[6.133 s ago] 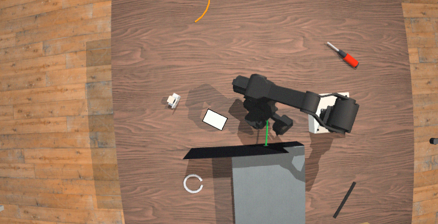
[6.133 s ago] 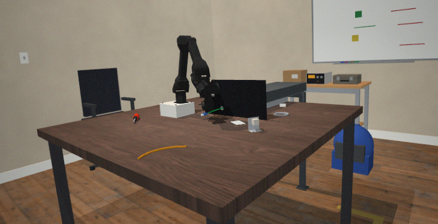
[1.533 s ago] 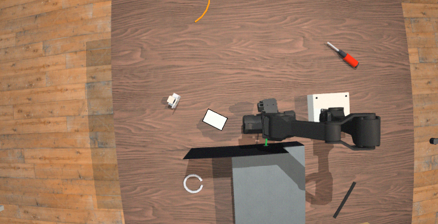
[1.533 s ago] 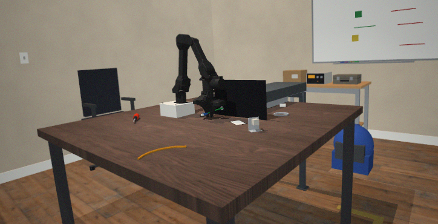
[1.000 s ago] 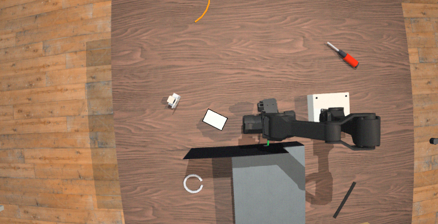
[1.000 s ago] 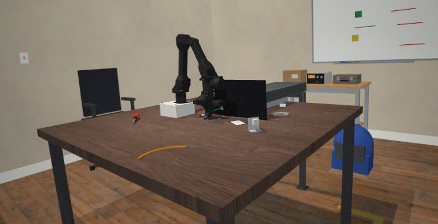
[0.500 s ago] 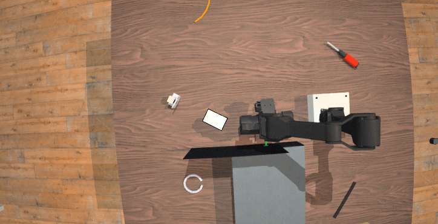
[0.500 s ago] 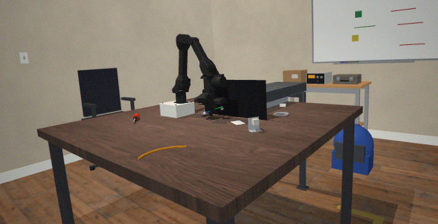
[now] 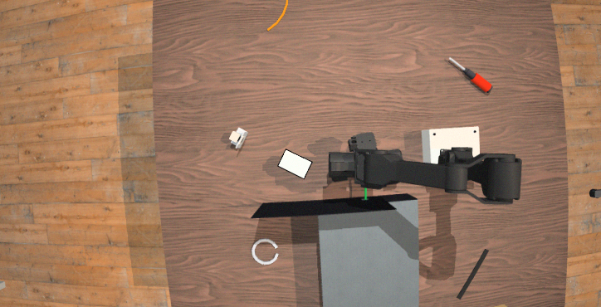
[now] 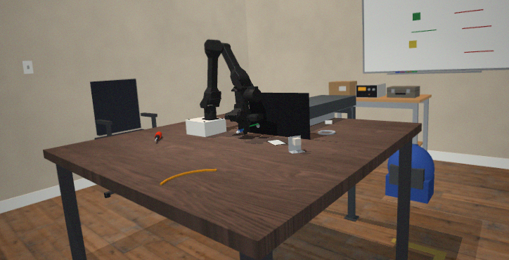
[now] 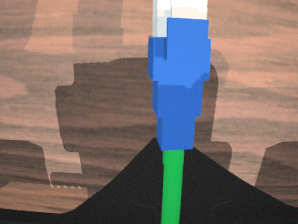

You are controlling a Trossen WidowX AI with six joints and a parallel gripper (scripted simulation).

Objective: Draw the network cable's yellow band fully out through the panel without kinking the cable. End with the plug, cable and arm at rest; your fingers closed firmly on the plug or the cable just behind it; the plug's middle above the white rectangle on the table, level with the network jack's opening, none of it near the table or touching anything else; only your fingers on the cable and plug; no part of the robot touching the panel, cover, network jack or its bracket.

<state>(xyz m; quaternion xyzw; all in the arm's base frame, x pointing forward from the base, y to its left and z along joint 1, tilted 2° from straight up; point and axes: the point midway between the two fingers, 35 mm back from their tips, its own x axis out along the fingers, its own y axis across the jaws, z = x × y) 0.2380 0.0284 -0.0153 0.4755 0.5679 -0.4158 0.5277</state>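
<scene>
Right now the white rectangle is 19 cm ahead of my hand, 1 cm to the left of it and 5 cm below it. Round my hand: black panel (15 cm ahead, 12 cm to the left, 5 cm above); then blue plug (1 cm ahead, 4 cm to the right, 1 cm below); then red screwdriver (31 cm behind, 29 cm to the right, 3 cm below).
</scene>
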